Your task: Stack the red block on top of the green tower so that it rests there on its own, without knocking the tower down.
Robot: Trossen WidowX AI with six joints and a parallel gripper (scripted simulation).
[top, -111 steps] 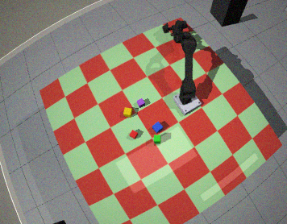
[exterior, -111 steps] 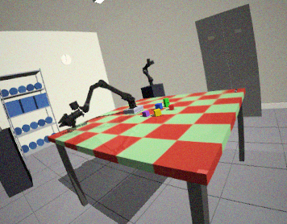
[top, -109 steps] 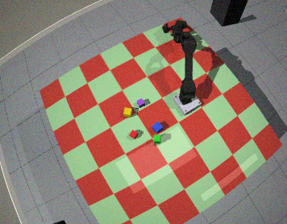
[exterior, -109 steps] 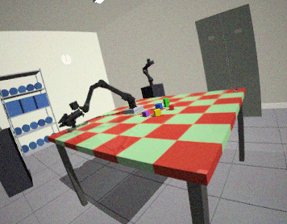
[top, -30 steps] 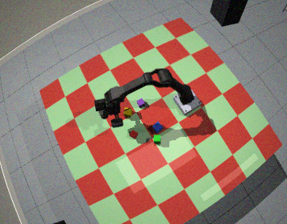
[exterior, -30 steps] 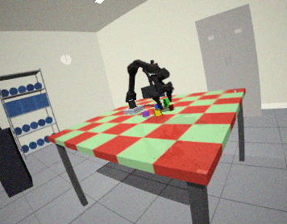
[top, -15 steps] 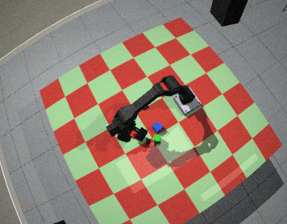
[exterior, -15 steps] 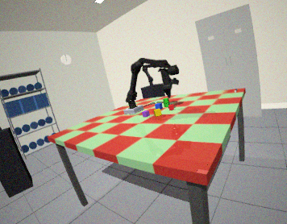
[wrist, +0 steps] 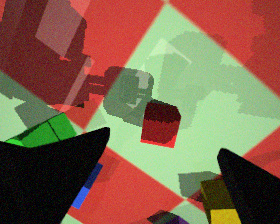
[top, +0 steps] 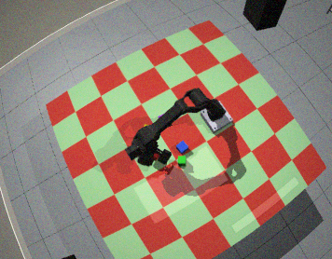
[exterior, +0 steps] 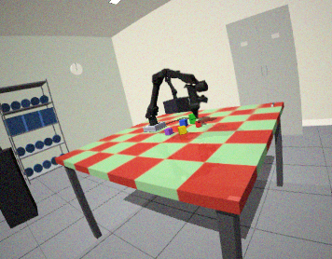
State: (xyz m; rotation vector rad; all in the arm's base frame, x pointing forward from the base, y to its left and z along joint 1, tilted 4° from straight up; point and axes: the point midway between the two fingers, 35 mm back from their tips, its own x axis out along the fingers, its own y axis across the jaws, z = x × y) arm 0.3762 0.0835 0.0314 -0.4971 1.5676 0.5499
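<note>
The red block lies 50 mm below my gripper tip. Also, from my gripper tip: yellow block: 140 mm to the right, 40 mm below, 20 mm behind; then blue block: 150 mm behind, 40 mm below, 10 mm to the left; then purple block: 170 mm to the right, 110 mm behind, 50 mm below.
</note>
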